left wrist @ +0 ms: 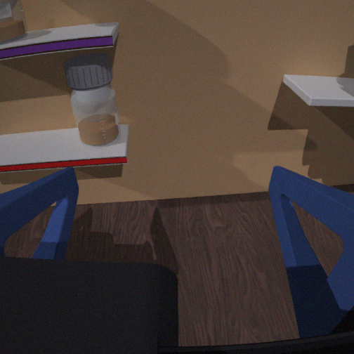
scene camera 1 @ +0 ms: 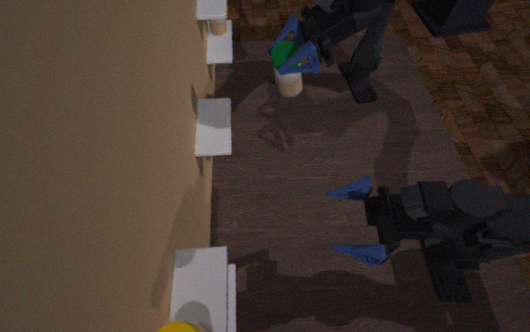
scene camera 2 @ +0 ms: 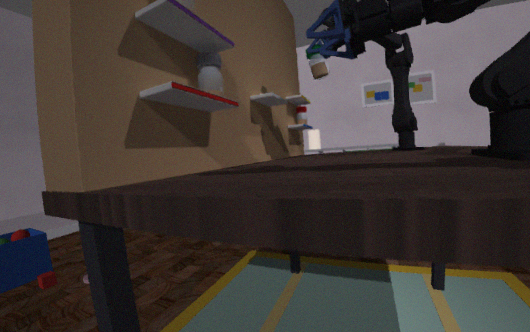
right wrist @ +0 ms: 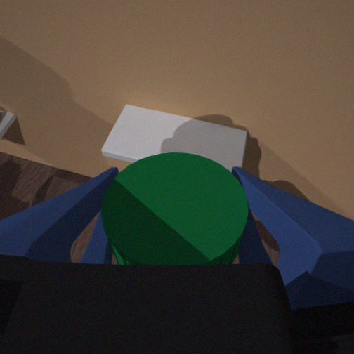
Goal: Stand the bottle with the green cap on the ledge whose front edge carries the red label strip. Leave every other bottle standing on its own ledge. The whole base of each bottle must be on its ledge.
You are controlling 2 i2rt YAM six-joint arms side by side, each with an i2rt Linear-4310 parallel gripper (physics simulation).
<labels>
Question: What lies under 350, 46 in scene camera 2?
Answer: My left gripper.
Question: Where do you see a bare ledge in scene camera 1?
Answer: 213, 124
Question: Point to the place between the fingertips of my right gripper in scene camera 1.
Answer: At 273, 62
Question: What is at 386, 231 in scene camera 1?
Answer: My left gripper.
</labels>
